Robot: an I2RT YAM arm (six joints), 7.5 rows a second.
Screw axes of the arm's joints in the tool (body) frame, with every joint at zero. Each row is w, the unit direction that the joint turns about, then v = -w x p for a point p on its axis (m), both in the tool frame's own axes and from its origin. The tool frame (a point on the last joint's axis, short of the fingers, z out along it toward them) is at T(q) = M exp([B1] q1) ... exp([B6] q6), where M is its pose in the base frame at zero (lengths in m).
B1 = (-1, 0, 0, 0, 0.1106, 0)
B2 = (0, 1, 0, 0.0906, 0, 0.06)
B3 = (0, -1, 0, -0.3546, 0, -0.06)
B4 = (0, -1, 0, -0.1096, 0, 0)
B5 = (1, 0, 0, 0, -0.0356, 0)
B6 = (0, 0, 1, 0, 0, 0)
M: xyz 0.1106 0 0.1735 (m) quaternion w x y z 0.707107 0 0.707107 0
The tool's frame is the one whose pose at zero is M.
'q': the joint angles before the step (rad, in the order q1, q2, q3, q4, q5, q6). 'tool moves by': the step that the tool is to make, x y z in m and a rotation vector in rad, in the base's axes. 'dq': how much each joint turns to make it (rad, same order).
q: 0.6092 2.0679 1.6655 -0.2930 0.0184 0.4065
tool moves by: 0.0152 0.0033 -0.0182 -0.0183 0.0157 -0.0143
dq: -0.0117 0.0755 0.0508 0.0014 0.0060 -0.0030
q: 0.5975 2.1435 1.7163 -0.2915 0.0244 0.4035
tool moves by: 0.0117 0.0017 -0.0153 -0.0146 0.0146 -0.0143
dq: -0.0098 0.0601 0.0413 -0.0015 0.0060 0.0000
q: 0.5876 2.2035 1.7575 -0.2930 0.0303 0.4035
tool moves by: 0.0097 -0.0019 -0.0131 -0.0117 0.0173 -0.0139
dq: -0.0136 0.0455 0.0289 -0.0043 0.0004 0.0000
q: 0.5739 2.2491 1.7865 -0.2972 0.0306 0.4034
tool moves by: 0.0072 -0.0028 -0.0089 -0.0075 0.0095 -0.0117
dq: -0.0121 0.0303 0.0187 -0.0004 0.0006 -0.0012
